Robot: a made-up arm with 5 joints.
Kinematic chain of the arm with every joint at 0, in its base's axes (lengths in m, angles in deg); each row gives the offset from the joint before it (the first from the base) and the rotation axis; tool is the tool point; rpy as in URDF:
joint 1: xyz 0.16 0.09 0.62 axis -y
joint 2: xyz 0.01 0.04 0 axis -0.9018 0.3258 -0.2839
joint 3: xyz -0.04 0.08 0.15 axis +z
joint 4: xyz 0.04 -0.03 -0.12 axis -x
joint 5: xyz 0.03 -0.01 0 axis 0.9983 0.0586 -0.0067
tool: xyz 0 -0.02 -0.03 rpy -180 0 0
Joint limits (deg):
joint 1: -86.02..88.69
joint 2: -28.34..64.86
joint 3: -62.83..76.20
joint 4: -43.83..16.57
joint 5: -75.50..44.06
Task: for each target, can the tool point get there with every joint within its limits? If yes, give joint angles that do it. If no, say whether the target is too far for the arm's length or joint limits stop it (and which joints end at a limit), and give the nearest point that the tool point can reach.
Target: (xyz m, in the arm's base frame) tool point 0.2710 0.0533 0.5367
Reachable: no: joint limits stop it (at a limit: joint 2, joint 4) | nearest point 0.2341 0.1373 0.5644 | short by 0.096 m
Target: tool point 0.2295 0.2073 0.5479
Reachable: yes | joints 1.08 37.64 60.23 -37.16 -43.65
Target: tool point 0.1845 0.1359 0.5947
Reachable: yes | joints -0.46 41.38 -16.05 -36.13 -6.13
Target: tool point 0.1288 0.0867 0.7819
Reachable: no: joint limits stop it (at a limit: joint 3, joint 4, joint 5) | nearest point 0.1451 0.1103 0.6971 | short by 0.090 m
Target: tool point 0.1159 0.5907 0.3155
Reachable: no: too far | nearest point 0.1475 0.2575 0.5334 | short by 0.399 m
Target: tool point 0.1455 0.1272 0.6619
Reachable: yes | joints -8.37 30.16 -39.99 -5.96 -59.47
